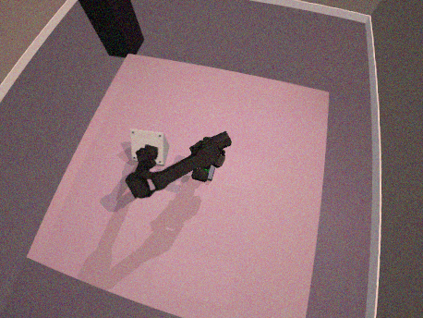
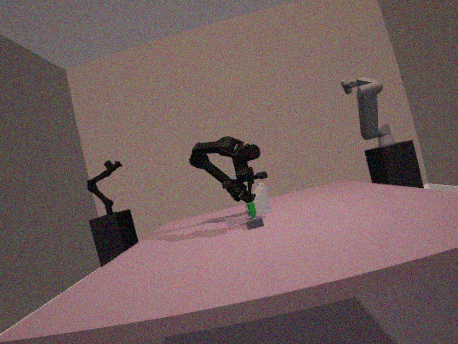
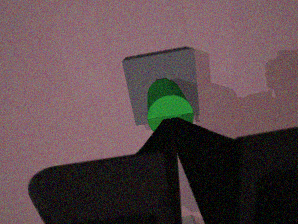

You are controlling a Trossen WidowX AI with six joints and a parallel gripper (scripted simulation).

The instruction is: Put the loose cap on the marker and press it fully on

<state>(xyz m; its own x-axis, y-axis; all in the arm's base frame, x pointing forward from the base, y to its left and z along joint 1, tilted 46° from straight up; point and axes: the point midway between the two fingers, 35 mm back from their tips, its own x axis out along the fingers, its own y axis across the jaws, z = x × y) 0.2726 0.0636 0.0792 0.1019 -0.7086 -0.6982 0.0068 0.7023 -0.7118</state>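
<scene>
The green cap lies 4 cm below my gripper tip. Round my gripper tip: holder block (10 cm below).
</scene>
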